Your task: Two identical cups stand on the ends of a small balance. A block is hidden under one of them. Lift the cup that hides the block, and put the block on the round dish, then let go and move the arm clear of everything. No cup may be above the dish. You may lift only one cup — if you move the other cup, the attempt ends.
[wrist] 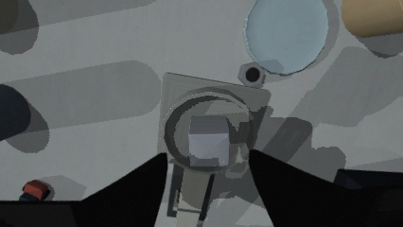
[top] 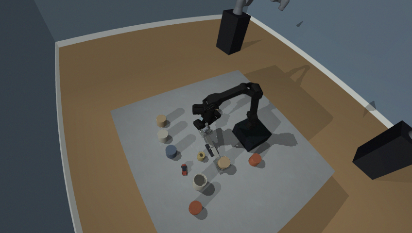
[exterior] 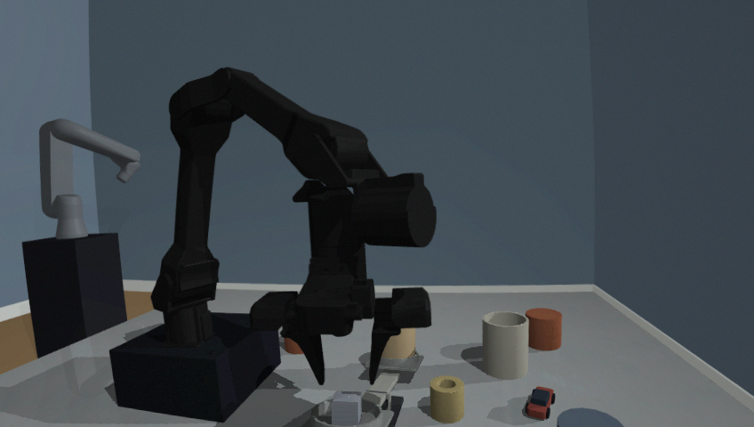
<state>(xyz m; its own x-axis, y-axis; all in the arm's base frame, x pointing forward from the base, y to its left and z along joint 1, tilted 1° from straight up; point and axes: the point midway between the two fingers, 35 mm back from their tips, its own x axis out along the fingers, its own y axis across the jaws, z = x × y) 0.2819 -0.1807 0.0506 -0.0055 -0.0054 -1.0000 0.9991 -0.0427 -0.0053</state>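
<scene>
My gripper tip is now 3 cm above the grey block. From my gripper tip the other things lie so: balance beam (12 cm to the left, 8 cm below, 3 cm ahead); then pale blue round dish (12 cm below, 10 cm behind, 9 cm to the right); then small grey balance (12 cm to the left, 10 cm below, 3 cm ahead).
</scene>
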